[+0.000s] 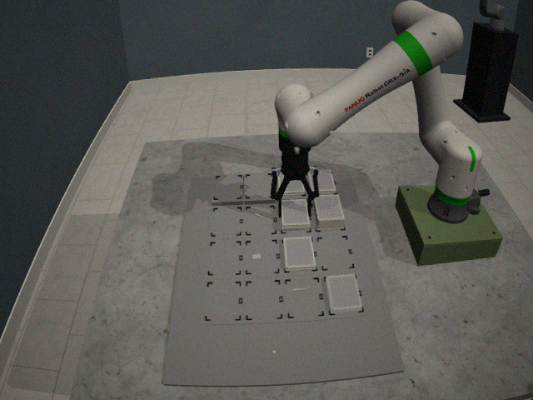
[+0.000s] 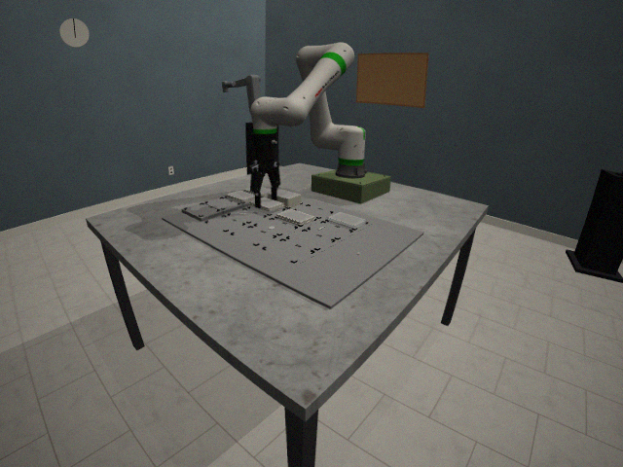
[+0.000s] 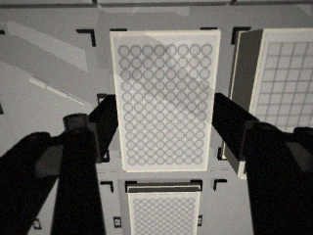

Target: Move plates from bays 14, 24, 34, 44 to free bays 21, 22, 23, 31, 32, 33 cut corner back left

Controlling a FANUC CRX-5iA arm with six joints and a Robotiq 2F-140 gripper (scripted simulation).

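Right now the sealed deep-well block is 110 mm behind my hand, 20 mm to the left of it and 20 mm below it. Round my hand: white pointed piece (60 mm ahead, 290 mm to the left, 40 mm below).
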